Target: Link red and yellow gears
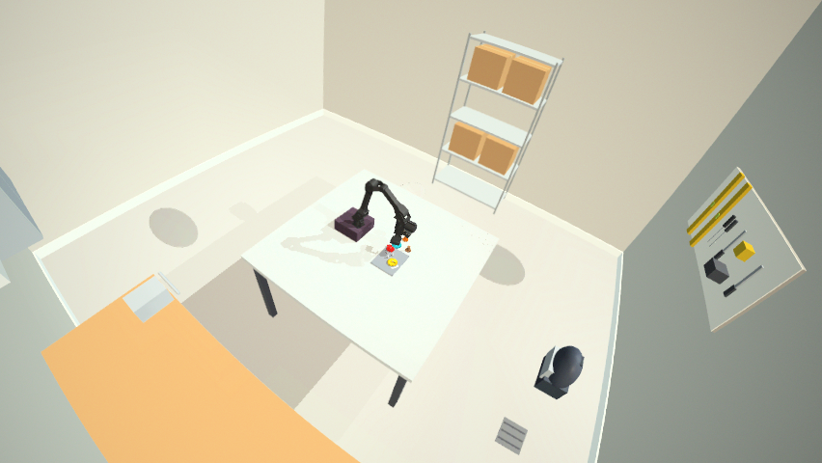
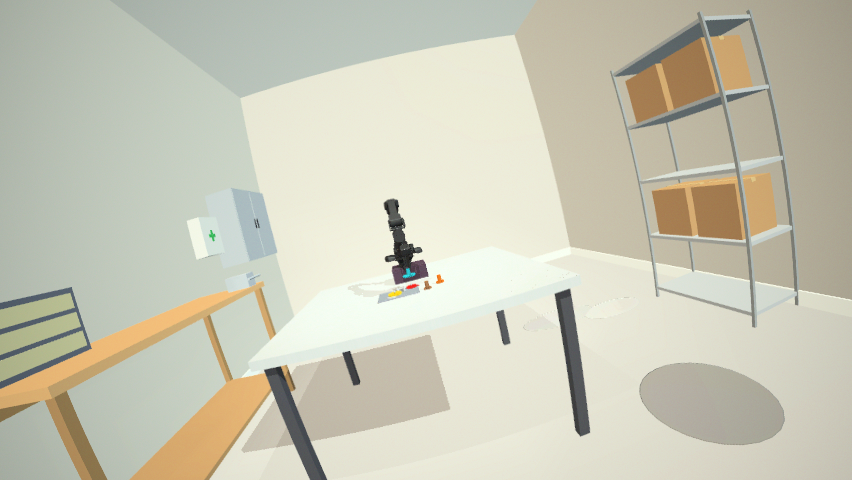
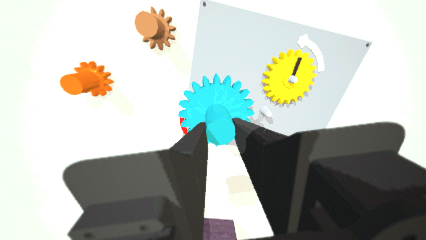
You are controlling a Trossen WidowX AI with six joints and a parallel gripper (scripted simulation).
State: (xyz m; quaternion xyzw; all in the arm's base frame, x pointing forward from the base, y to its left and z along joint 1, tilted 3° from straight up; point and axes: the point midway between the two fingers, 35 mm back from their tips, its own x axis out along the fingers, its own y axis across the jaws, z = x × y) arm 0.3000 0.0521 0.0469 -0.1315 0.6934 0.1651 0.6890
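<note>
Now: the red gear 4 cm behind my gripper tip, 1 cm to the right of it and 9 cm below it. From my gripper tip the other things lie so: cyan gear: 1 cm below; then red arrow: 6 cm behind, 2 cm to the left, 9 cm below; then brown gear: 5 cm ahead, 8 cm to the left, 9 cm below.
</note>
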